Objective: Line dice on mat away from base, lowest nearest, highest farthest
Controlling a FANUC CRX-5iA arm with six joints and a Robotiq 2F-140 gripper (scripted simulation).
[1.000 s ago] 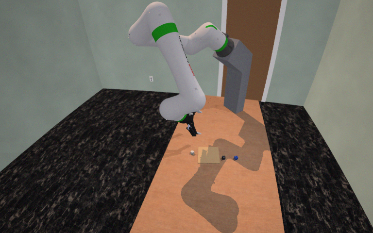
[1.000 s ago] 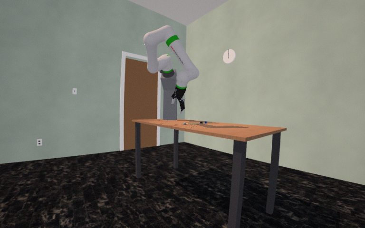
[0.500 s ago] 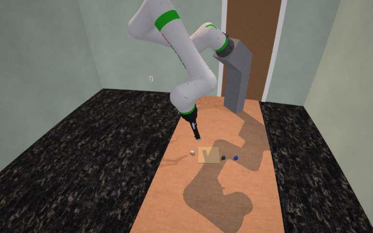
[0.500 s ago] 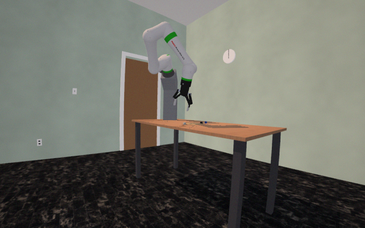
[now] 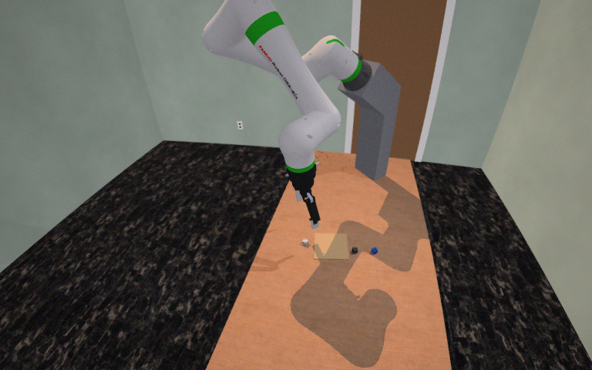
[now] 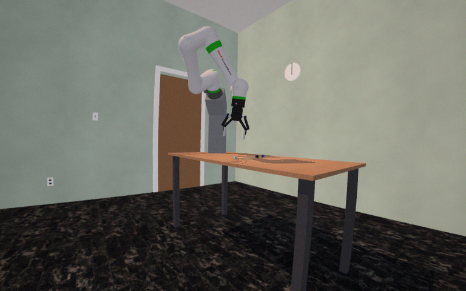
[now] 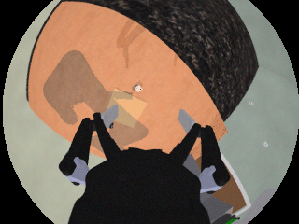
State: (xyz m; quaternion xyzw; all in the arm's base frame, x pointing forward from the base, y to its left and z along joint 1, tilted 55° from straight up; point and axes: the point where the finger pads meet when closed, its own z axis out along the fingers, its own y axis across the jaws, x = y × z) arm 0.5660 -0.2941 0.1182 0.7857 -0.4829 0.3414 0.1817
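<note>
The white die lies 2 cm ahead of my hand, 1 cm to the right of it and 15 cm below it. From my hand the other things lie so: tan mat (5 cm ahead, 9 cm to the left, 16 cm below); blue die (11 cm ahead, 26 cm to the left, 15 cm below); black die (10 cm ahead, 18 cm to the left, 15 cm below).
</note>
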